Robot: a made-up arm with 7 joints.
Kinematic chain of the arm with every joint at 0, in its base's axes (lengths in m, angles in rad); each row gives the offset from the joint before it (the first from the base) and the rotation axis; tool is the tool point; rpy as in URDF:
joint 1: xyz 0.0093 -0.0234 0.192 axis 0 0.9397 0.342
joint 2: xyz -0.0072 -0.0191 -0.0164 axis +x
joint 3: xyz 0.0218 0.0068 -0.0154 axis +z
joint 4: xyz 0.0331 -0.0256 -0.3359 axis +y
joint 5: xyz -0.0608 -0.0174 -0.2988 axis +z
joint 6: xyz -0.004 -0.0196 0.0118 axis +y
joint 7: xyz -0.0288 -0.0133 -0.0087 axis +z
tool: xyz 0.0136 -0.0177 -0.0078 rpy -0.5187 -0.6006 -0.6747
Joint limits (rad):
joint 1: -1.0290..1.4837
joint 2: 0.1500..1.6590
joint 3: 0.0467..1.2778
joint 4: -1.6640..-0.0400
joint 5: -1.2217..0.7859
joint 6: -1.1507..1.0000
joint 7: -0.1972..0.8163
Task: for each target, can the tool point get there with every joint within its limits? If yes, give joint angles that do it. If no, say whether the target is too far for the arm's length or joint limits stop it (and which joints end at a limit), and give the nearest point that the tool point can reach.
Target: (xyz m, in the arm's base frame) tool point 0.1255 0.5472 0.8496
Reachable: no: too far | nearest point 0.1108 0.4271 0.6021 | short by 0.275 m
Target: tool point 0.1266 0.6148 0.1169
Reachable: yes | joints 0.1019 1.4532 0.8221 -0.4580 -0.2261 -0.7360 0.7083
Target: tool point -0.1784 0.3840 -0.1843
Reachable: yes | joints 1.0211 0.7055 0.6127 -1.3499 -0.1743 -0.9814 0.4403
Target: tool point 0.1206 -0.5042 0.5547
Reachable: no: joint limits stop it (at a limit: joint 1, joint 2, joint 3, joint 4, joint 5, joint 6, joint 7) | nearest point 0.4828 -0.2073 0.2721 | short by 0.547 m
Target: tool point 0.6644 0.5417 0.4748
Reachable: no: too far | nearest point 0.4749 0.4099 0.3586 | short by 0.258 m
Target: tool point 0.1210 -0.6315 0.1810
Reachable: no: joint limits stop it (at a limit: joint 1, joint 2, joint 3, joint 4, joint 5, joint 6, joint 7) | nearest point 0.4856 -0.2220 0.2305 | short by 0.550 m
